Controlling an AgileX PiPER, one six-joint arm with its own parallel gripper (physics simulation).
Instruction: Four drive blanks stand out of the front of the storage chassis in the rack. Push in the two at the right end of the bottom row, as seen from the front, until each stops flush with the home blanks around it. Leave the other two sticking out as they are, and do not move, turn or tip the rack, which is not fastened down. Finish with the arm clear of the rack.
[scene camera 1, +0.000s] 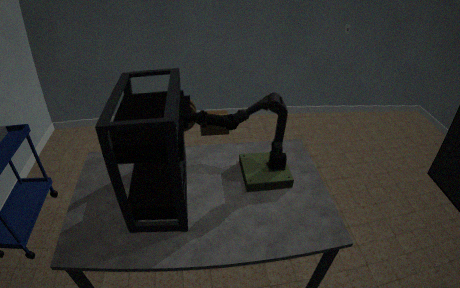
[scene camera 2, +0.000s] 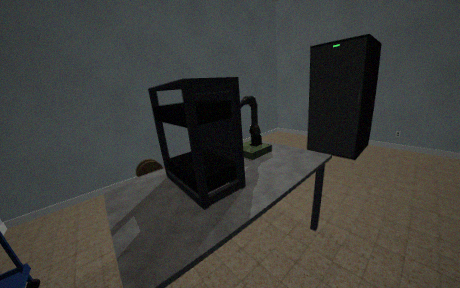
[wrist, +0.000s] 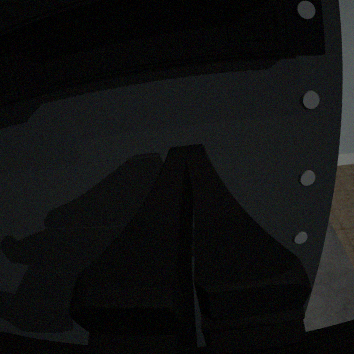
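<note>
The black rack (scene camera 1: 173, 100) (scene camera 2: 197, 175) stands upright on the table. The storage chassis (scene camera 1: 135, 142) (wrist: 150, 40) is a dark box in its upper part; in the wrist view its front is a near-black band across the top. Single drive blanks cannot be made out, nor how far any stands out. My gripper (wrist: 188, 164) is shut, with its tips together in front of a dark grey panel below that band. Whether the tips touch anything cannot be told. In scene camera 1 the gripper is close to the rack's front; in scene camera 2 the rack hides it.
The arm stands on a green base plate (scene camera 1: 255, 175) (scene camera 2: 257, 151) on the grey table (scene camera 1: 225, 235) (scene camera 2: 175, 250). Round bolt heads (wrist: 310, 99) line the panel's right side. A blue cart (scene camera 1: 25, 210) and a tall black cabinet (scene camera 2: 335, 100) stand on the floor.
</note>
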